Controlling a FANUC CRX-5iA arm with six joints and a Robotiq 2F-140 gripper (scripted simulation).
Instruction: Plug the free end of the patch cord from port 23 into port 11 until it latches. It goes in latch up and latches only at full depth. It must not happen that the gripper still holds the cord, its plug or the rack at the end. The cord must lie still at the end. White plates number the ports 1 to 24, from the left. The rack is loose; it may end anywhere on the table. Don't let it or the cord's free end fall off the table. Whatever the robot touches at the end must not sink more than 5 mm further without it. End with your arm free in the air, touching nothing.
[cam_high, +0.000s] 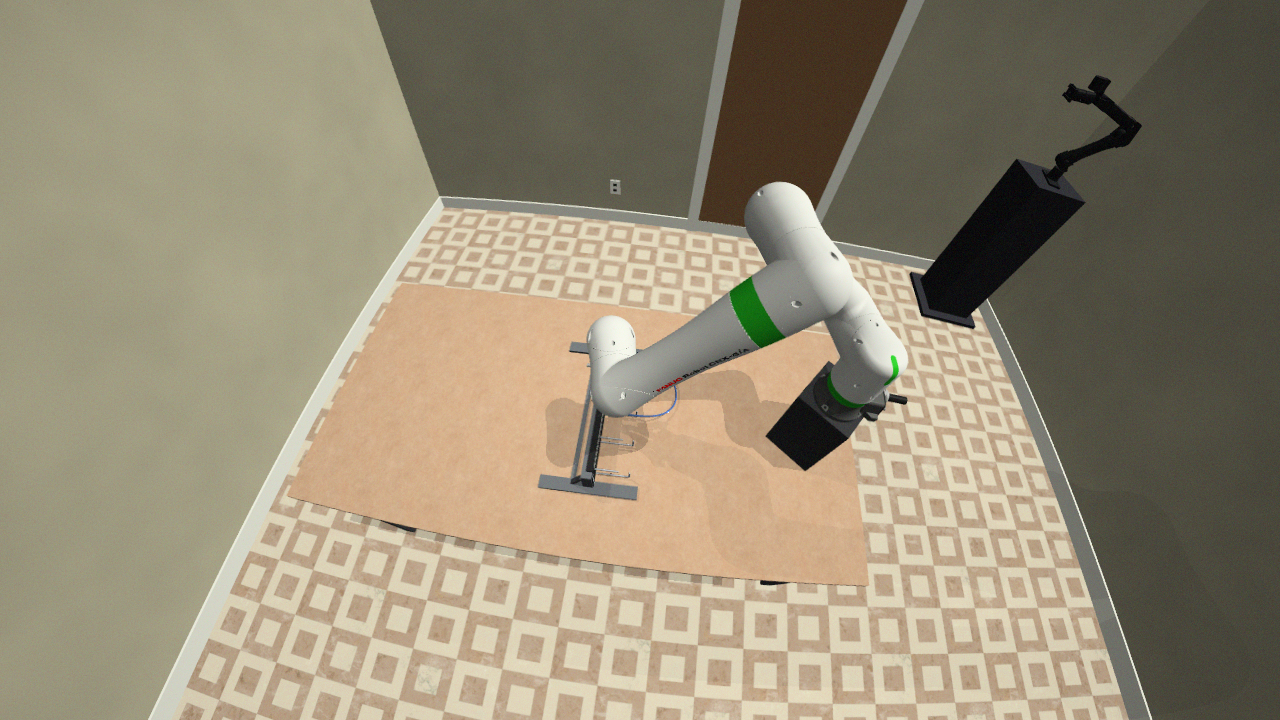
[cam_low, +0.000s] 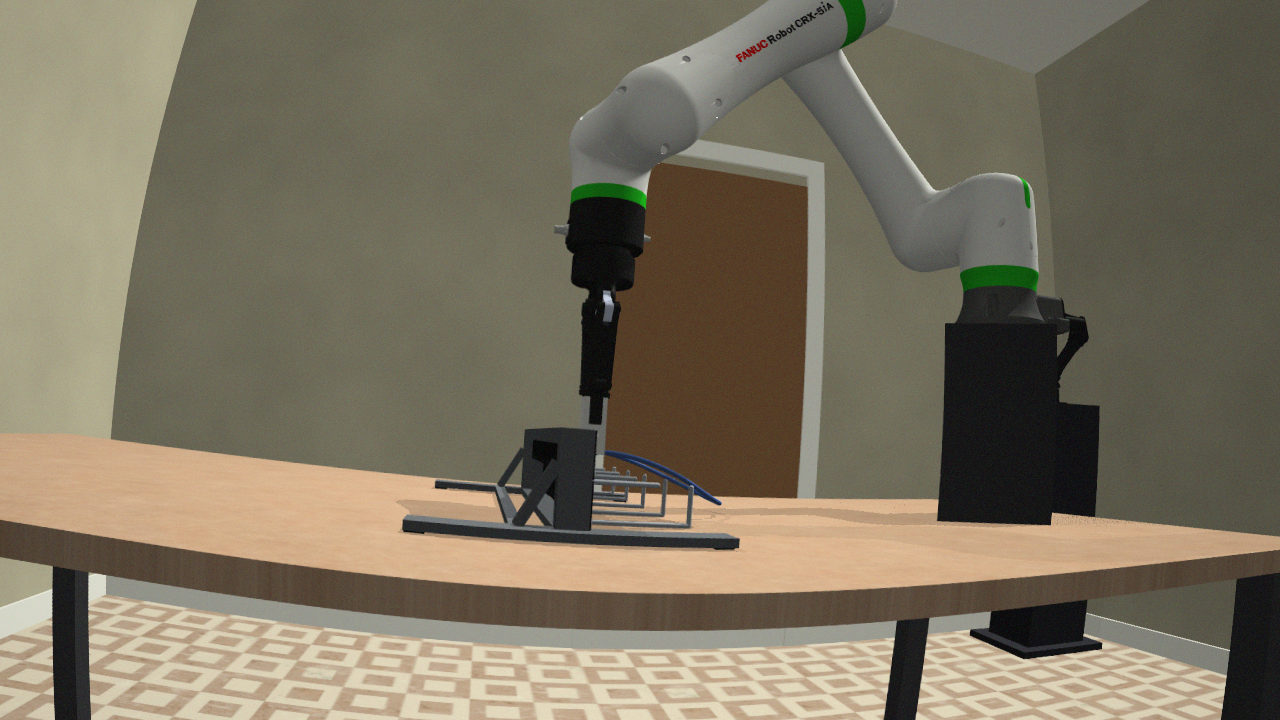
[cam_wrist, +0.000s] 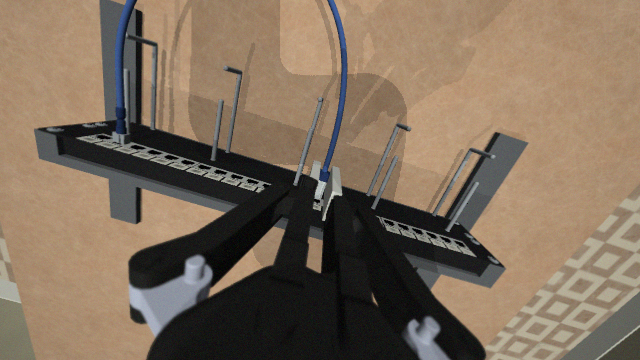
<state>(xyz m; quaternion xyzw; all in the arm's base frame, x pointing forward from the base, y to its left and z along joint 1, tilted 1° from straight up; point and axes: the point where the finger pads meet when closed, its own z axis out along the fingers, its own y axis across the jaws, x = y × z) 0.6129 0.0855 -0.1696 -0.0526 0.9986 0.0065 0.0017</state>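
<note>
The plug lies 1 cm ahead of my hand and 3 cm below it.
</note>
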